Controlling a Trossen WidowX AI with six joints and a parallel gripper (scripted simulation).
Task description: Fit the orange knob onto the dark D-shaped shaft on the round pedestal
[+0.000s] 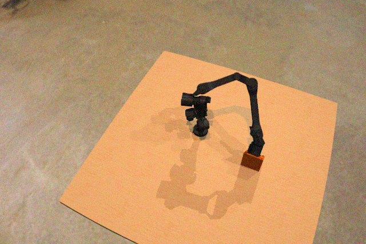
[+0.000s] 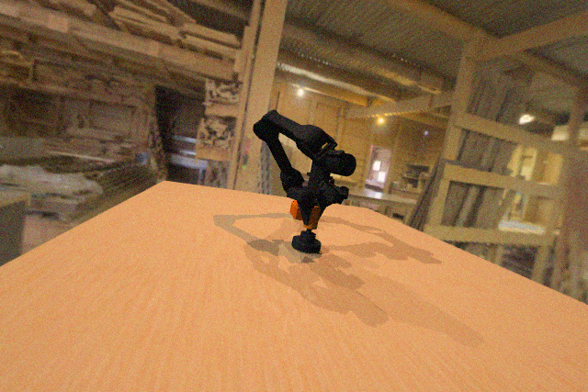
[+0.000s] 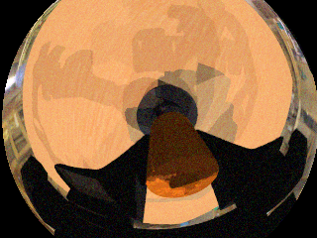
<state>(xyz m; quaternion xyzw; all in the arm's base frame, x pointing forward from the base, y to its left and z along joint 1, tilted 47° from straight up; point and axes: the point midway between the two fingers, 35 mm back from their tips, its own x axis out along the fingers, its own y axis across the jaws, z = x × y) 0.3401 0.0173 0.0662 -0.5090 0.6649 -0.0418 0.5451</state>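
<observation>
My gripper tip is now 20 mm below the orange knob. From my gripper tip the other things lie so: dark round pedestal 40 mm below.
</observation>
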